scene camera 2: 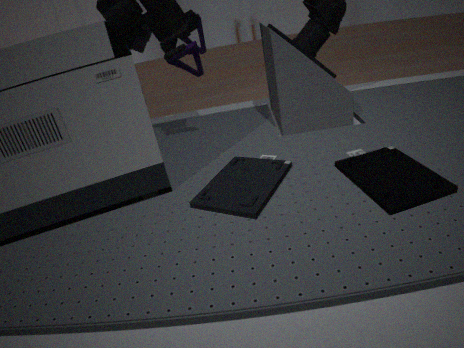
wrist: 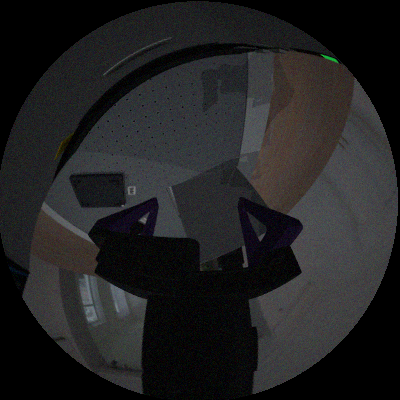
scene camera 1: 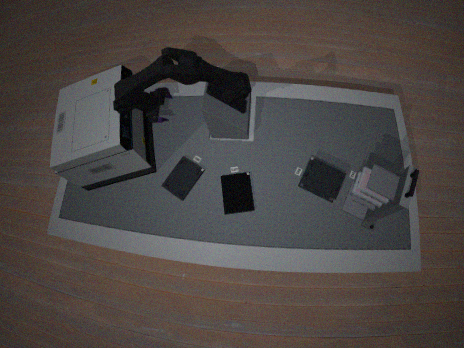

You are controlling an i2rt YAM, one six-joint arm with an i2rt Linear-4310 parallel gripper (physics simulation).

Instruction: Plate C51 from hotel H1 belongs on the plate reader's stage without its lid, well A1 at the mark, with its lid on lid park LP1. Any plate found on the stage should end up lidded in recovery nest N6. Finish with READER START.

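Pixels of known places: gripper, fingertip midpoint: (scene camera 2: 202, 63) (wrist: 197, 201) (scene camera 1: 169, 109); arm's base, link origin: (scene camera 2: 300, 52) (wrist: 224, 228) (scene camera 1: 226, 97).
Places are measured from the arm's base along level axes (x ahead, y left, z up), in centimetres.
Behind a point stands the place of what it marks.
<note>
My gripper (scene camera 1: 166, 107) {x 8.4, y -22.8, z 2.6 cm} (scene camera 2: 202, 62) {x 8.4, y -22.8, z 2.6 cm} (wrist: 197, 201) {x 8.4, y -22.8, z 2.6 cm} is open and empty, its purple fingers wide apart, raised above the bench beside the reader's dark front. The plate reader (scene camera 1: 85, 125) {x 23.6, y -52.6, z 15.2 cm} (scene camera 2: 75, 135) {x 34.5, y -41.9, z -0.3 cm} (wrist: 210, 25) is a large pale box at the left; its stage does not show. A stack of pale, pink-edged plates (scene camera 1: 382, 182) {x 35.6, y 58.6, z 10.2 cm} stands at the far right; I cannot read which is C51. A dark grey flat pad (scene camera 1: 183, 177) {x 32.1, y -16.4, z -14.3 cm} (scene camera 2: 242, 186) {x 34.1, y -17.0, z -14.2 cm} (wrist: 100, 190) {x 30.4, y -17.2, z -14.3 cm} lies nearest the reader, a black pad (scene camera 1: 237, 192) {x 36.3, y 7.5, z -14.5 cm} (scene camera 2: 397, 180) {x 38.7, y 7.3, z -14.5 cm} beside it. Their small labels are unreadable.
A grey wedge-shaped block (scene camera 1: 227, 125) {x 11.2, y 1.2, z -4.6 cm} (scene camera 2: 310, 100) {x 11.2, y -0.6, z -8.7 cm} (wrist: 215, 215) {x 2.9, y -7.8, z -1.7 cm} stands at the back under the arm. Another dark pad (scene camera 1: 324, 178) {x 28.9, y 42.2, z -9.5 cm} lies left of the plate stack. A green light (wrist: 330, 58) shows at the reader's edge. A black handle-like part (scene camera 1: 412, 182) {x 38.0, y 64.8, z 19.3 cm} stands at the far right edge.
</note>
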